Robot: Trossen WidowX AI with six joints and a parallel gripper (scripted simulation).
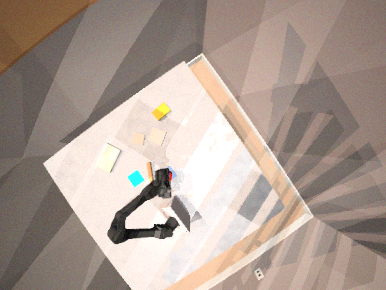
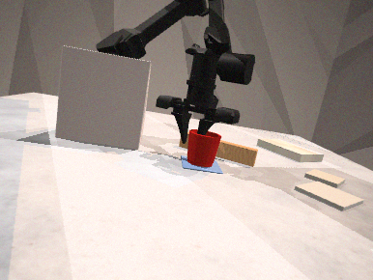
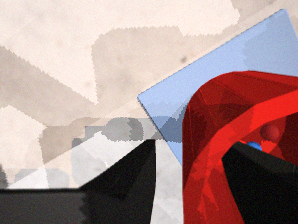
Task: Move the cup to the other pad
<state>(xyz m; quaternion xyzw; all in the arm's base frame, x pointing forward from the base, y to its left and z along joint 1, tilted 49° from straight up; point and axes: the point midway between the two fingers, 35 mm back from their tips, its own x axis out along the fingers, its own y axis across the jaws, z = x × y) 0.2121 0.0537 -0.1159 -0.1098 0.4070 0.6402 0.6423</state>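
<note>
Now: the cup 30 mm ahead of my gripper tip and 10 mm to the right of it. Round my gripper tip: red marble (40 mm ahead, 20 mm to the right, 20 mm below); then green marble (20 mm ahead, 20 mm below); then blue marble (30 mm ahead, 30 mm to the right, 20 mm below).
</note>
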